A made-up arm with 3 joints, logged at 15 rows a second.
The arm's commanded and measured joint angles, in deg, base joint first. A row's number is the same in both.
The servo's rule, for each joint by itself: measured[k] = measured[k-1] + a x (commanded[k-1-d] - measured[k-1]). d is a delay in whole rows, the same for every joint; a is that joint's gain. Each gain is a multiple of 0.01, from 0.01 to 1. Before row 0 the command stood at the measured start. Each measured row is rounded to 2 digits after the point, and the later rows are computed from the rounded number. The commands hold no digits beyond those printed.
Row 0, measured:
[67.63, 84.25, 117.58]
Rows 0 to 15, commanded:
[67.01, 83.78, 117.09]
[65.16, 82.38, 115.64]
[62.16, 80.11, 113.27]
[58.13, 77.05, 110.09]
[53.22, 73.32, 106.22]
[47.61, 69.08, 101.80]
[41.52, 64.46, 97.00]
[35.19, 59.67, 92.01]
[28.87, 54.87, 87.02]
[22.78, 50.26, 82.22]
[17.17, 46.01, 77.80]
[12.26, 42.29, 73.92]
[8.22, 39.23, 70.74]
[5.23, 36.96, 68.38]
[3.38, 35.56, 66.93]
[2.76, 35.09, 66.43]
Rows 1 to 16, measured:
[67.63, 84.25, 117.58]
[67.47, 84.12, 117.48]
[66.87, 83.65, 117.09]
[65.65, 82.69, 116.29]
[63.69, 81.17, 114.99]
[60.97, 79.05, 113.15]
[57.50, 76.36, 110.77]
[53.35, 73.15, 107.88]
[48.63, 69.51, 104.55]
[43.49, 65.56, 100.87]
[38.11, 61.43, 96.95]
[32.67, 57.27, 92.93]
[27.36, 53.23, 88.94]
[22.38, 49.45, 85.12]
[17.92, 46.08, 81.60]
[14.14, 43.24, 78.52]
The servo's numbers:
d 1
a 0.26 0.27 0.21

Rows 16 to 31, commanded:
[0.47, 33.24, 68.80]
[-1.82, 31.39, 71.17]
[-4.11, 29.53, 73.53]
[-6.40, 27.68, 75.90]
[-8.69, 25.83, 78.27]
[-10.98, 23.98, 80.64]
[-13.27, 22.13, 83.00]
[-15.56, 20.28, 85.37]
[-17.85, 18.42, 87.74]
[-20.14, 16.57, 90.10]
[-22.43, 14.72, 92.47]
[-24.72, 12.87, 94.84]
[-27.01, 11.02, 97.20]
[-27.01, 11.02, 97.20]
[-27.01, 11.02, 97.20]
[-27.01, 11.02, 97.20]
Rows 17 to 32, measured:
[11.18, 41.04, 75.98]
[8.40, 38.93, 74.47]
[5.74, 36.89, 73.78]
[3.18, 34.90, 73.73]
[0.69, 32.95, 74.19]
[-1.75, 31.03, 75.05]
[-4.15, 29.13, 76.22]
[-6.52, 27.24, 77.64]
[-8.87, 25.36, 79.26]
[-11.20, 23.49, 81.04]
[-13.52, 21.62, 82.94]
[-15.84, 19.76, 84.94]
[-18.15, 17.90, 87.02]
[-20.45, 16.04, 89.16]
[-22.16, 14.68, 90.85]
[-23.42, 13.69, 92.18]

